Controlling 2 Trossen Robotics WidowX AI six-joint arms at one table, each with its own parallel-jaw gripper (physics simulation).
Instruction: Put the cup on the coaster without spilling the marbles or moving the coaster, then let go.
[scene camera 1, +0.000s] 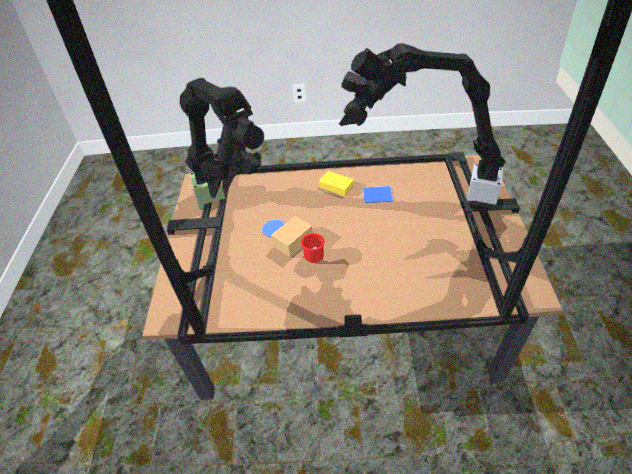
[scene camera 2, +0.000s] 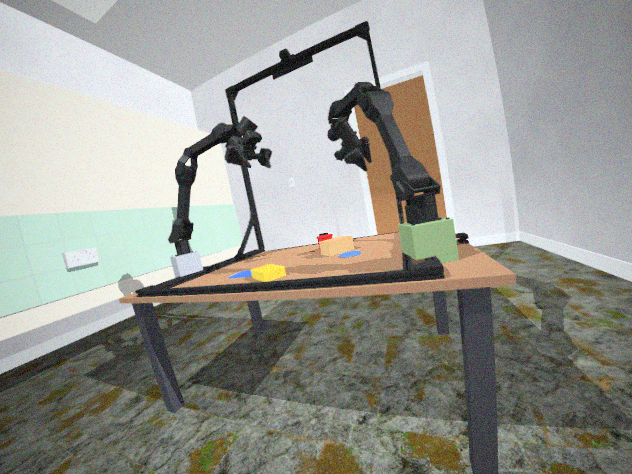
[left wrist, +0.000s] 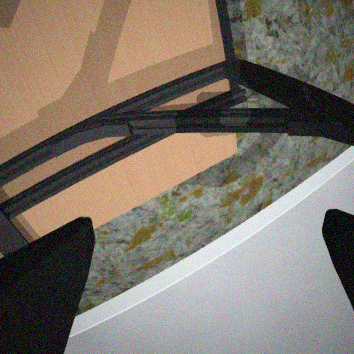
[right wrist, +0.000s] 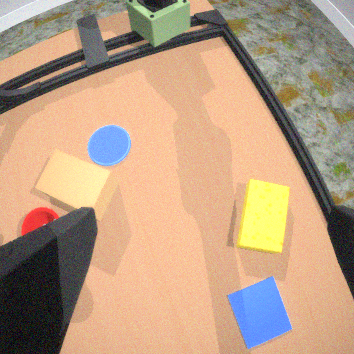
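Seen in the pictures: left gripper, between the fingertips: (scene camera 1: 219, 193) (scene camera 2: 368, 166) (left wrist: 212, 226); right gripper, between the fingertips: (scene camera 1: 344, 117) (scene camera 2: 260, 167) (right wrist: 217, 219); left arm's base, origin of its link: (scene camera 1: 204, 177) (scene camera 2: 423, 221) (right wrist: 156, 0); right arm's base, origin of its link: (scene camera 1: 487, 174) (scene camera 2: 184, 254).
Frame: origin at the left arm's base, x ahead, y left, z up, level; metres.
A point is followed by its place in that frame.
Observation:
A red cup (scene camera 1: 312, 254) @[x 0.254, y -0.450, z -0.054 m] (scene camera 2: 324, 237) @[x 0.266, y -0.389, z -0.035 m] (right wrist: 37, 220) @[x 0.236, y -0.427, z -0.060 m] stands upright on the table; something pale shows inside it, and single marbles cannot be made out. The round blue coaster (scene camera 1: 271, 228) @[x 0.171, y -0.249, z -0.096 m] (scene camera 2: 350, 254) @[x 0.180, y -0.231, z -0.095 m] (right wrist: 109, 145) @[x 0.184, y -0.250, z -0.095 m] lies flat and bare, partly hidden by a tan block in scene camera 1. The block stands between cup and coaster. My left gripper (scene camera 2: 362, 159) @[x 0.031, y -0.387, z 0.220 m] (left wrist: 212, 226) @[x 0.031, y -0.387, z 0.220 m] is open and empty, raised above the table near its own base. My right gripper (scene camera 2: 256, 160) @[x 0.441, y -0.261, z 0.278 m] (right wrist: 217, 219) @[x 0.441, y -0.261, z 0.278 m] is open and empty, high above the table; its finger partly hides the cup in the right wrist view.
The tan block (scene camera 1: 292, 235) @[x 0.218, y -0.360, z -0.042 m] (scene camera 2: 336, 245) @[x 0.223, y -0.293, z -0.063 m] (right wrist: 74, 179) @[x 0.227, y -0.332, z -0.043 m] is close beside the cup. A yellow sponge (scene camera 1: 335, 183) @[x 0.445, y -0.142, z -0.069 m] (scene camera 2: 268, 272) @[x 0.435, y -0.070, z -0.072 m] (right wrist: 264, 216) @[x 0.456, y -0.129, z -0.069 m] and a flat blue square (scene camera 1: 377, 194) @[x 0.573, y -0.230, z -0.095 m] (right wrist: 260, 312) @[x 0.575, y -0.228, z -0.095 m] lie near the table's far edge in scene camera 1. A black frame (scene camera 1: 285, 334) @[x 0.099, y -0.659, z -0.105 m] borders the table.

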